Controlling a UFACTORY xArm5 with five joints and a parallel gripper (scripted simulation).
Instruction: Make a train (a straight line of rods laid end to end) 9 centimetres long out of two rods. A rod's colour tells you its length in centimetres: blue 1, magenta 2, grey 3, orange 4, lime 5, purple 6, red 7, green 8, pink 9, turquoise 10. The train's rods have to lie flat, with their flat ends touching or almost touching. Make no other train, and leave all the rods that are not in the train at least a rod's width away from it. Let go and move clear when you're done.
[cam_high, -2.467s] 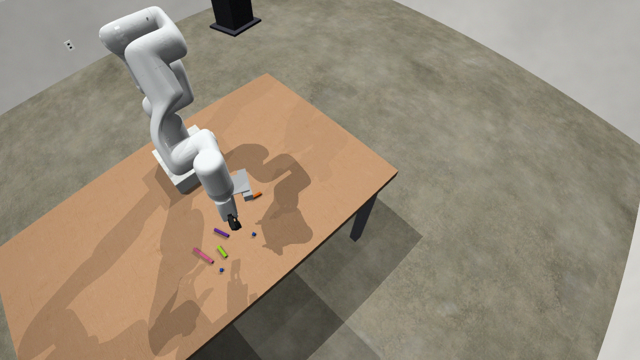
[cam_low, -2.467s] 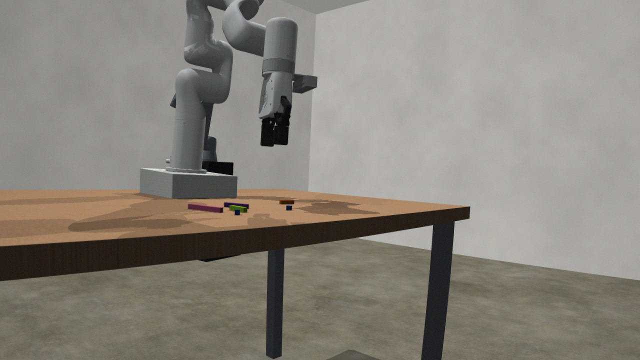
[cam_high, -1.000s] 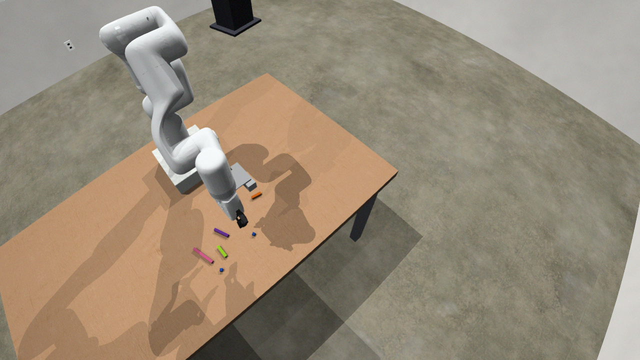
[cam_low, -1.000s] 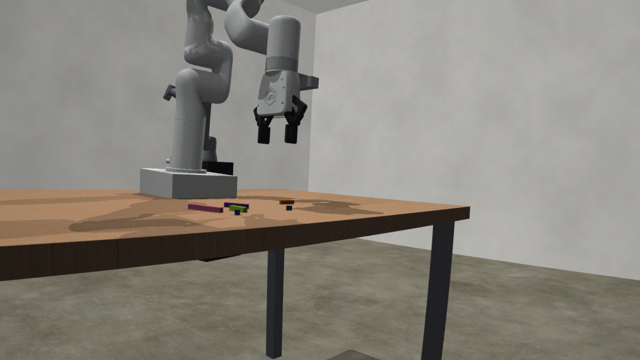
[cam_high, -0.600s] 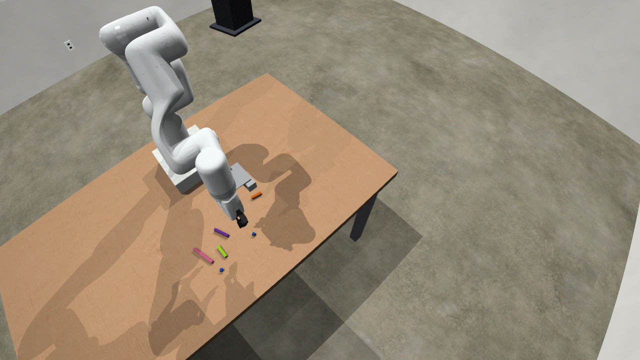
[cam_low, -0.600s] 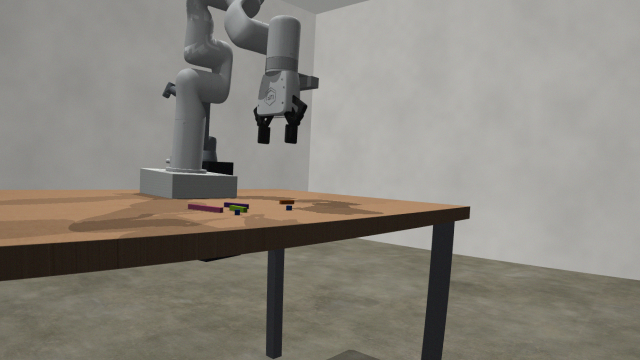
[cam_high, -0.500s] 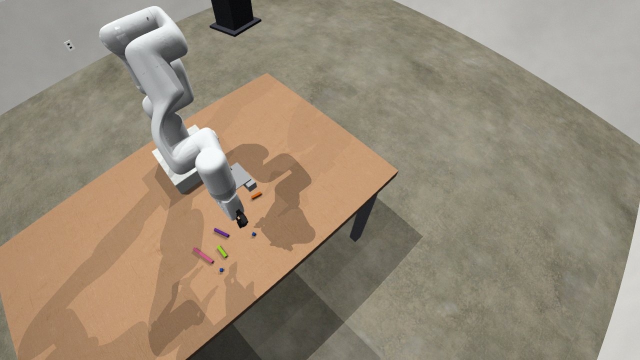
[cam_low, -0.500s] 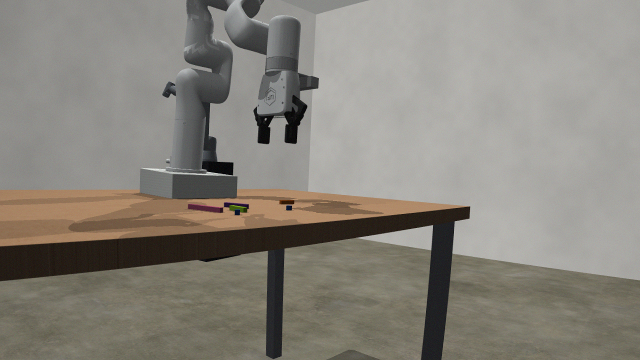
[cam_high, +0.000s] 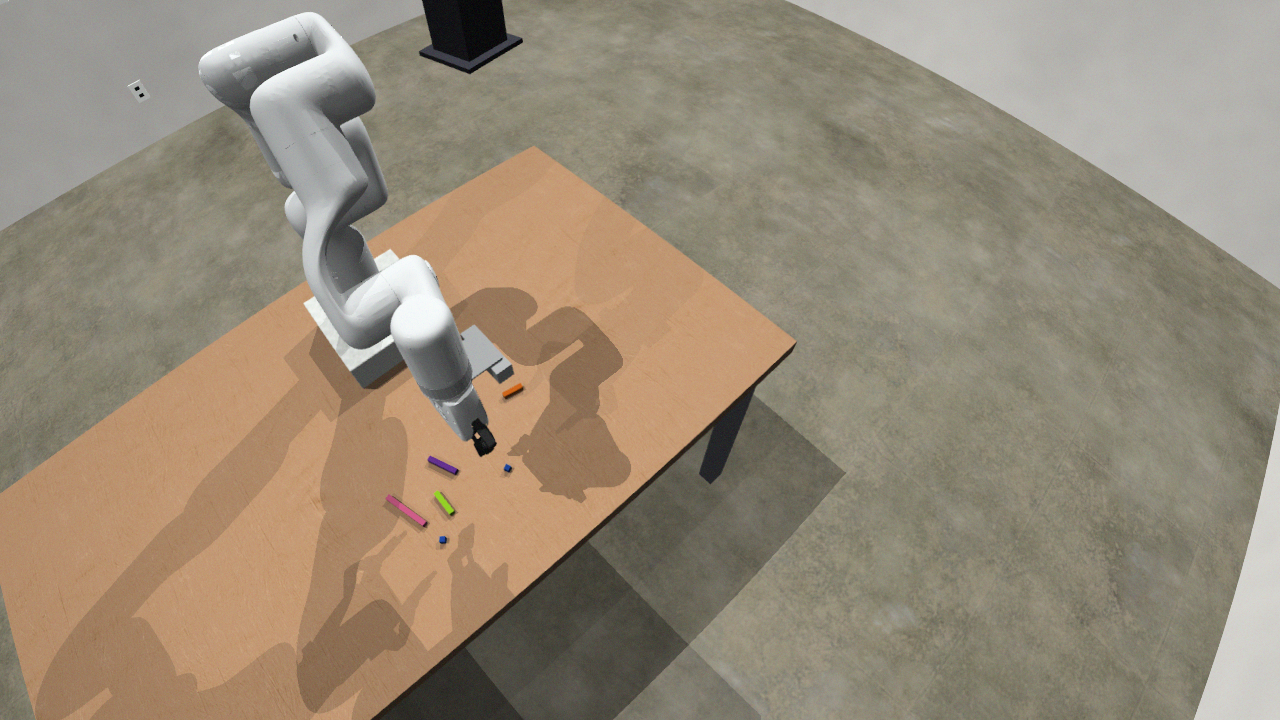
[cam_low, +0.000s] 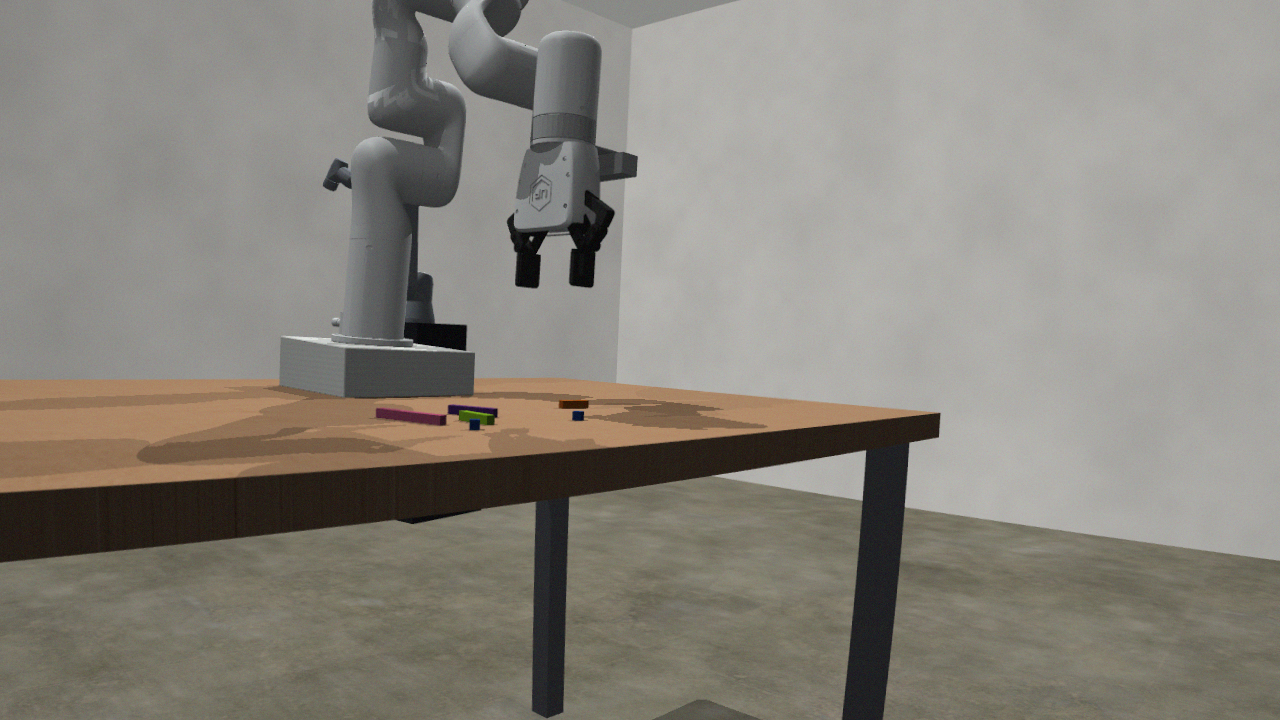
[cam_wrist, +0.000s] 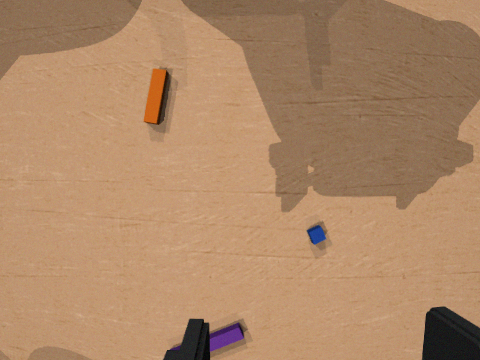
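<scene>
Now: the orange rod 150 mm below my hand, 140 mm to the left of it and 60 mm behind it. The rest, counted from my hand: pink rod 160 mm to the right, 150 mm below, 60 mm behind; then purple rod 150 mm below, 70 mm behind, 50 mm to the right; then lime rod 150 mm below, 100 mm to the right, 20 mm behind.
</scene>
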